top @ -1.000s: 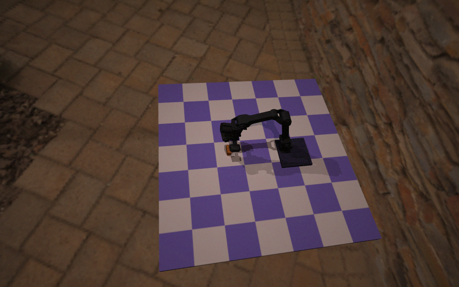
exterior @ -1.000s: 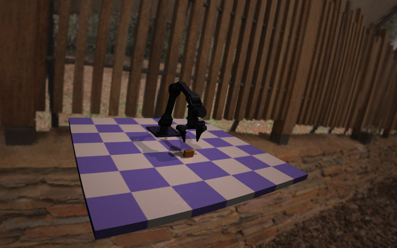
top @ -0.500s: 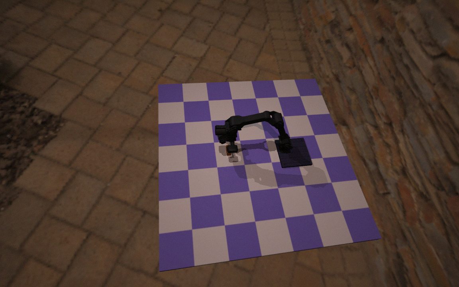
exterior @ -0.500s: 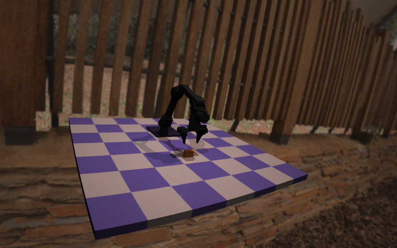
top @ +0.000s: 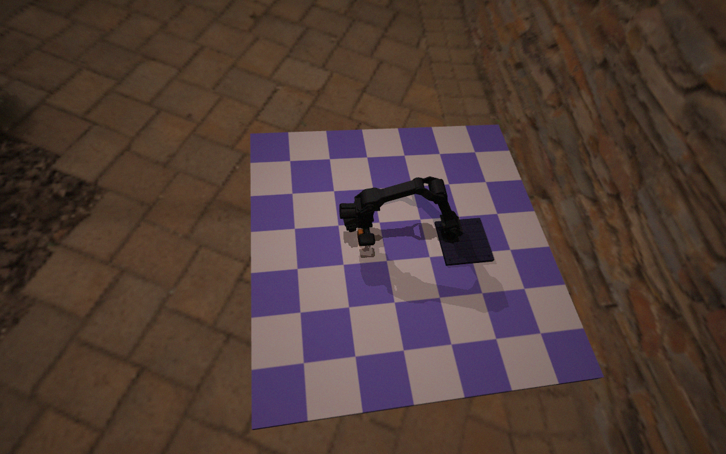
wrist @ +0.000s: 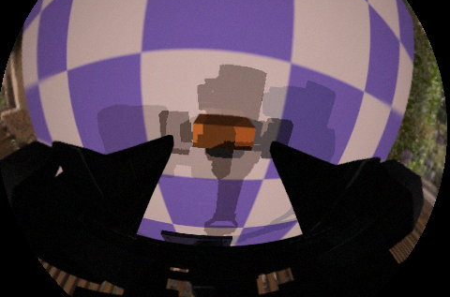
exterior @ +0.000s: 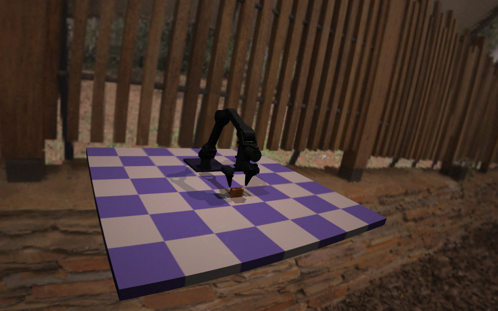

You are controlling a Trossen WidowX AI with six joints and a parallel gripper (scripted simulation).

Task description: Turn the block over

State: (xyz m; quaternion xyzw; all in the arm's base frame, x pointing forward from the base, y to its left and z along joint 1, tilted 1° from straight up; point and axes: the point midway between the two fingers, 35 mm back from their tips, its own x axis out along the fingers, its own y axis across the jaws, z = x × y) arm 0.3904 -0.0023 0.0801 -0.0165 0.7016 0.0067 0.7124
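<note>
My gripper tip is 1 cm past the orange block and 3 cm above it.
</note>
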